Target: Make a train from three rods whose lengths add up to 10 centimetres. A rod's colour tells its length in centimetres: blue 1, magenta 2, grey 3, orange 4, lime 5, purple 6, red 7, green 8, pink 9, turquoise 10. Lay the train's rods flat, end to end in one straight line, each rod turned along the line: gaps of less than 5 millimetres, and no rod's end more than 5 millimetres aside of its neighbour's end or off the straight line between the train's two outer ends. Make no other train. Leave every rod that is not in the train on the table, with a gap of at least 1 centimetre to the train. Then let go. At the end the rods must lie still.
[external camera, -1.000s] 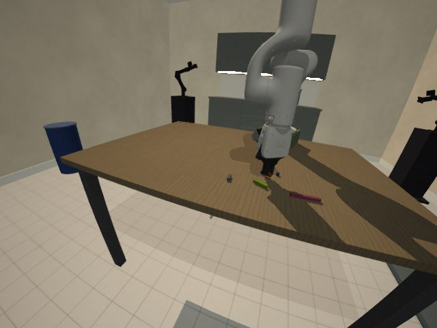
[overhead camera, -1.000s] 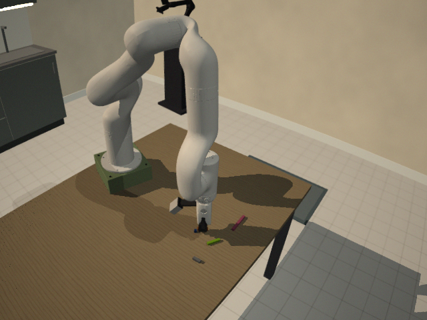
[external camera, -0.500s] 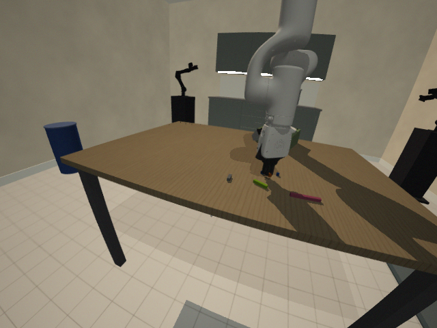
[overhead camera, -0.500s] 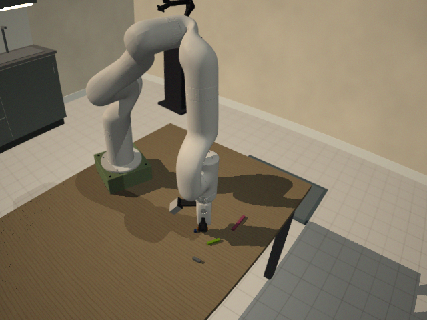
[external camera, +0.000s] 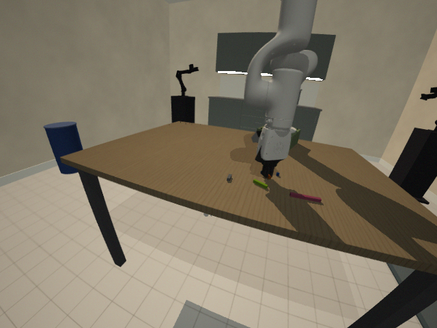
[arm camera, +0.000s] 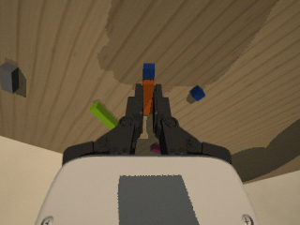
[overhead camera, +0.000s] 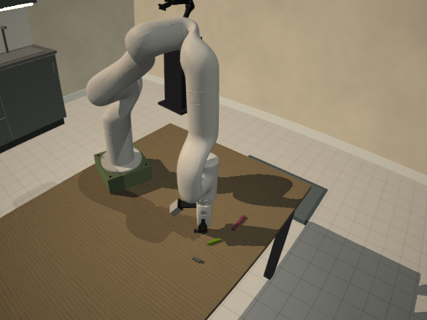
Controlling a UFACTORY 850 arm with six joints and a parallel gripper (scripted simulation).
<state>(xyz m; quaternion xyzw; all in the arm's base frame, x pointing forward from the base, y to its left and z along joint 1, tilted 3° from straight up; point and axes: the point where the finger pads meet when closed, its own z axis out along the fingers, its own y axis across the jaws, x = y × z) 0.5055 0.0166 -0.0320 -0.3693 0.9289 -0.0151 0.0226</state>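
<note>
The orange rod is 20 mm below my hand. Round my hand: pink rod 70 mm ahead, 130 mm to the left, 20 mm below; grey rod 80 mm ahead, 110 mm to the right, 20 mm below; lime rod 60 mm ahead, 10 mm to the right, 20 mm below.
</note>
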